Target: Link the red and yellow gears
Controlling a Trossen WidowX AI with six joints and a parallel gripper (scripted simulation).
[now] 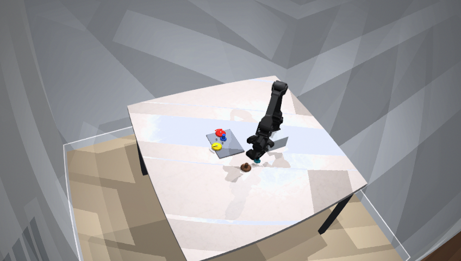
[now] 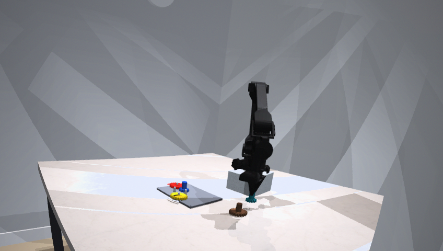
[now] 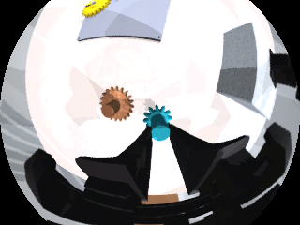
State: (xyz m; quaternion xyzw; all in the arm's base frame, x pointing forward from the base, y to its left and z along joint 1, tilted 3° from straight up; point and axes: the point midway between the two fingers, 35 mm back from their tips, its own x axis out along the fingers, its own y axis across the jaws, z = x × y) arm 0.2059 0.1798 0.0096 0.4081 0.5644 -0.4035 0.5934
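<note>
The blue gear lies 110 mm ahead of my gripper tip, 250 mm to the right of it and 30 mm below it. Also, from my gripper tip: teal gear: 10 mm below; then brown gear: 70 mm ahead, 40 mm below; then grey board: 110 mm ahead, 220 mm to the right, 50 mm below.
</note>
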